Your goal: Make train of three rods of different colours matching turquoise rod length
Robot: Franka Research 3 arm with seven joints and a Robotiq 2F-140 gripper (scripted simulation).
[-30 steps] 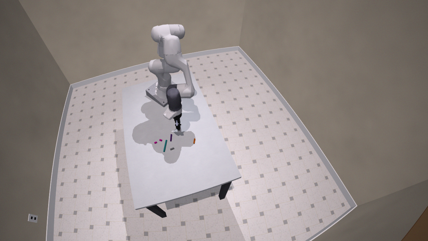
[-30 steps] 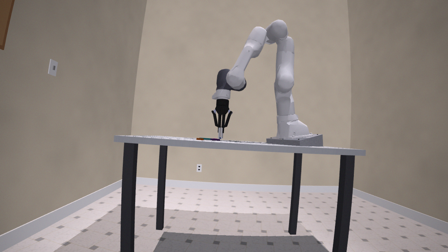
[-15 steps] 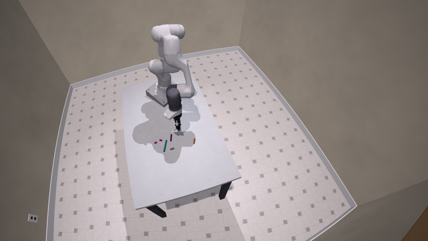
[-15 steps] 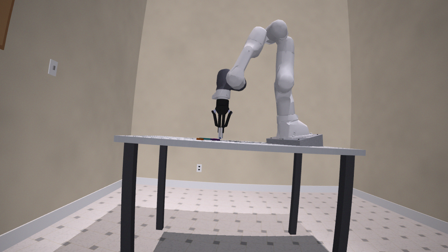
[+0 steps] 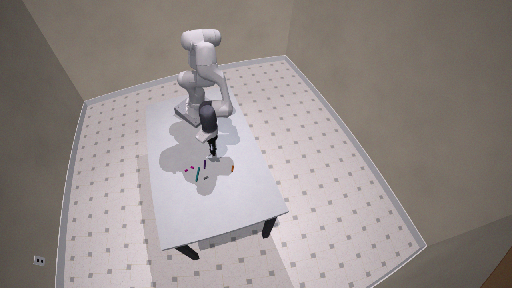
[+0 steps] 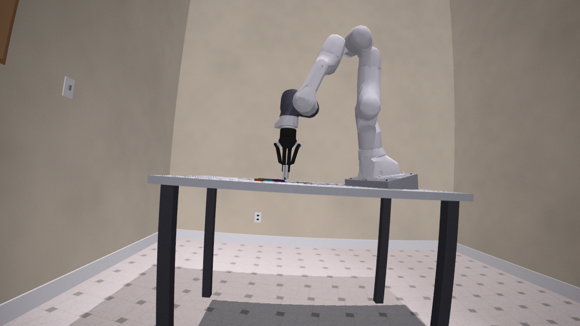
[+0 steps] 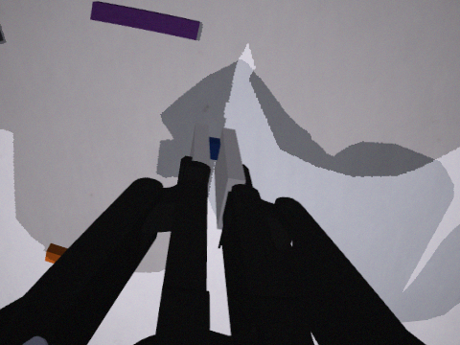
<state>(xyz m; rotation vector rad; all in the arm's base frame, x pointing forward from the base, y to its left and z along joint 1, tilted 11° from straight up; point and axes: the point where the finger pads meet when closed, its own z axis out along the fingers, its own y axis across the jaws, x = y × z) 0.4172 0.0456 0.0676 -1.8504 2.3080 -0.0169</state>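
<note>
The blue rod lies 30 mm below my hand. Round my hand: orange rod 110 mm ahead, 90 mm to the left, 40 mm below; grey rod 130 mm ahead, 90 mm to the right, 40 mm below; purple rod 30 mm ahead, 80 mm to the right, 40 mm below.
</note>
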